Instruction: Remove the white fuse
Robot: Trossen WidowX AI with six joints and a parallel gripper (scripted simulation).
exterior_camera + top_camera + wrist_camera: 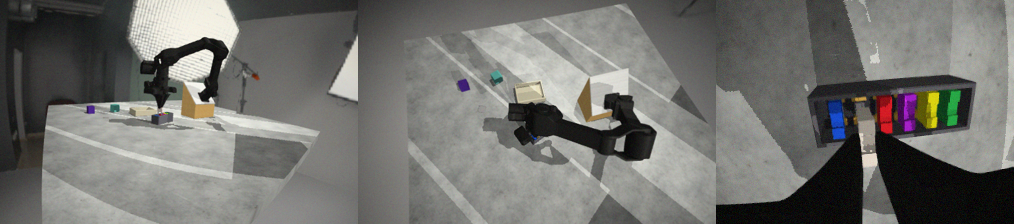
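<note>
Right now the beige tray is 1 cm behind my gripper tip, 22 cm to the right of it and 7 cm below it. The rest, counted from my gripper tip: teal cube (13 cm ahead, 33 cm to the right, 5 cm below); white fuse (1 cm below); purple cube (29 cm ahead, 31 cm to the right, 5 cm below).
</note>
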